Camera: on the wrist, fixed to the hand. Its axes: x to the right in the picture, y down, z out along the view.
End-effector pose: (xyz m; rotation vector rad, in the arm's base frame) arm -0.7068 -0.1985 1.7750 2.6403 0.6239 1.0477
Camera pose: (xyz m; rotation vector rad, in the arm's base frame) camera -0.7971 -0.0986 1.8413 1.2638 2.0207 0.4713
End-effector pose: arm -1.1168 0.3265 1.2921 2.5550 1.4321 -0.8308
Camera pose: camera -1.1323 0.4369 1.3926 -0.7690 -2.6737 0.6188
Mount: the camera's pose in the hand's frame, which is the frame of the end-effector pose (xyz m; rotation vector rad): 0.0272 -0.0913 -0.1160 -0.0385 0.0132 -1.5582
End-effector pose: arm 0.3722 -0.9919 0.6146 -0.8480 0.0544 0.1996
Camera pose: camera 0.4205 -1.1335 0.6019 -0.7268 -0.5915 -1.2670
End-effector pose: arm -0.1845 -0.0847 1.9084 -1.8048 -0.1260 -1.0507
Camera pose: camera -0.2838 -0.1415 2.0056 -1.5354 -1.6903 -2.0443
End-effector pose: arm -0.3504 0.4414 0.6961 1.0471 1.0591 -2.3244
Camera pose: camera -0.3674 0.5880 0.6686 -0.0047 -1.3528 1.7678
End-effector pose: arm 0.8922 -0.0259 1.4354 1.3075 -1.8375 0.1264
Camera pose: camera 1.0308 -0.0260 1.4930 2.2798 -0.3979 -0.7083
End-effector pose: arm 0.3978 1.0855 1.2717 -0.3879 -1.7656 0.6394
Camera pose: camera 0.5068 1.0538 1.3699 0.9268 -1.5143 -0.5179
